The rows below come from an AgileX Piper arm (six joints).
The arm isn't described. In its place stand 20 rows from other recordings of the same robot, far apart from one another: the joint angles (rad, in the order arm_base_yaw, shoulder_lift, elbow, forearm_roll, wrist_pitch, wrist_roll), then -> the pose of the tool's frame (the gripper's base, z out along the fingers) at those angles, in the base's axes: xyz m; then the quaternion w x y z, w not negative.
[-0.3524 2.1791 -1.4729 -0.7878 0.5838 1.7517] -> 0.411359 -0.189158 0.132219 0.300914 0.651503 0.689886 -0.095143
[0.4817 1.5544 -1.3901 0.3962 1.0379 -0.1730] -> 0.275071 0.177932 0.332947 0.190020 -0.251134 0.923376 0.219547
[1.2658 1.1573 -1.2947 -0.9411 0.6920 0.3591] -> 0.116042 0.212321 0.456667 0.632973 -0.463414 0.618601 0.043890
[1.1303 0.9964 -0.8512 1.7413 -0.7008 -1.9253] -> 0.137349 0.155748 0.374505 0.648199 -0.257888 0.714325 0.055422
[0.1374 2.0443 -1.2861 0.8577 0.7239 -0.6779] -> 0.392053 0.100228 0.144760 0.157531 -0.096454 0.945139 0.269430
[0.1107 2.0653 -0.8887 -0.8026 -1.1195 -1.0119] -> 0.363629 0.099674 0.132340 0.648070 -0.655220 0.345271 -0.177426
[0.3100 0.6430 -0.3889 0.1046 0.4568 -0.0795] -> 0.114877 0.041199 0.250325 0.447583 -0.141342 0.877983 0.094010
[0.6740 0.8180 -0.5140 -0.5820 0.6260 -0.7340] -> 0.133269 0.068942 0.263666 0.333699 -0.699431 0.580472 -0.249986
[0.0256 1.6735 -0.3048 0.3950 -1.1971 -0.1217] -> 0.245148 -0.026334 0.156365 0.658595 0.122745 0.733013 -0.117806
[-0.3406 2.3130 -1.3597 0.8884 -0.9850 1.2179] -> 0.421029 -0.211651 0.120894 0.636857 0.723974 0.127418 0.232462
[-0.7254 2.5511 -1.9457 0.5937 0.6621 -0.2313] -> 0.412975 -0.324343 0.067221 0.266510 0.415024 0.862797 0.110944
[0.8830 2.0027 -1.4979 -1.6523 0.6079 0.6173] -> 0.332935 0.323611 0.255277 0.520066 -0.550531 0.584908 -0.290395
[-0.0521 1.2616 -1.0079 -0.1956 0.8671 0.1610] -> 0.247525 -0.026411 0.307007 0.268541 0.061122 0.958471 -0.074041
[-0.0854 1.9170 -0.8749 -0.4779 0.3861 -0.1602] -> 0.316310 -0.042897 0.097177 0.096626 -0.243539 0.956743 -0.126468
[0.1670 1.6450 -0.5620 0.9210 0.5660 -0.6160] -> 0.221580 0.076755 0.122776 0.057358 0.003895 0.970757 0.233077
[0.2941 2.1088 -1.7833 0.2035 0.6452 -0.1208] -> 0.460707 0.151096 0.238652 0.326582 -0.138286 0.928078 0.113544
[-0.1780 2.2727 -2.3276 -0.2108 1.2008 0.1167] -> 0.490198 -0.106226 0.293521 0.248534 0.129410 0.953361 -0.112192
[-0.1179 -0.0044 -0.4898 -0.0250 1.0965 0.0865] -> -0.006111 -0.001314 0.271649 0.503380 0.088795 0.859249 -0.020387
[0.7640 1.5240 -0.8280 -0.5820 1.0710 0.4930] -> 0.204578 0.135203 0.201861 0.101216 -0.278844 0.927368 -0.228015
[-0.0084 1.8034 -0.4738 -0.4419 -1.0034 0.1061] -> 0.286058 0.030417 0.134716 0.598486 -0.162553 0.777820 0.101915
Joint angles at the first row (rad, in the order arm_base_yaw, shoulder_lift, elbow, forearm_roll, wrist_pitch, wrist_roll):
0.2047 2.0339 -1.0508 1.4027 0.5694 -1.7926
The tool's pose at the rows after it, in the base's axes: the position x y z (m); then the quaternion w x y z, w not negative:
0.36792 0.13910 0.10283 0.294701 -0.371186 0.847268 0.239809
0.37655 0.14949 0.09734 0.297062 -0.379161 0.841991 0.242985
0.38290 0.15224 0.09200 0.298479 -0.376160 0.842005 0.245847
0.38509 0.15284 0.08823 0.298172 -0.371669 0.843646 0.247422
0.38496 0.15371 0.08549 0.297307 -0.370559 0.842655 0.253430
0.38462 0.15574 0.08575 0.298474 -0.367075 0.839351 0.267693
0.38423 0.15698 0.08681 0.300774 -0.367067 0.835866 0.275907
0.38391 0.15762 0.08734 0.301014 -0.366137 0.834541 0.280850
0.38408 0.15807 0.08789 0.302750 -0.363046 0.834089 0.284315
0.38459 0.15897 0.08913 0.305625 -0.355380 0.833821 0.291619
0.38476 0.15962 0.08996 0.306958 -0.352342 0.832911 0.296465
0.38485 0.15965 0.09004 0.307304 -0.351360 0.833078 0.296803
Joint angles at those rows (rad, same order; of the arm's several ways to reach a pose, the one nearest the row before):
0.2381 2.0910 -1.1123 1.4047 0.5694 -1.7926
0.2579 2.1339 -1.1644 1.4084 0.5704 -1.7934
0.2599 2.1646 -1.1950 1.4197 0.5724 -1.7955
0.2599 2.1795 -1.2042 1.4322 0.5714 -1.7992
0.2599 2.1887 -1.2052 1.4476 0.5816 -1.8113
0.2599 2.1929 -1.2072 1.4692 0.6074 -1.8192
0.2599 2.1929 -1.2072 1.4832 0.6239 -1.8295
0.2599 2.1929 -1.2072 1.4884 0.6333 -1.8303
0.2599 2.1929 -1.2072 1.4992 0.6380 -1.8331
0.2599 2.1929 -1.2081 1.5191 0.6473 -1.8331
0.2599 2.1929 -1.2091 1.5282 0.6550 -1.8331
0.2599 2.1929 -1.2090 1.5304 0.6550 -1.8331

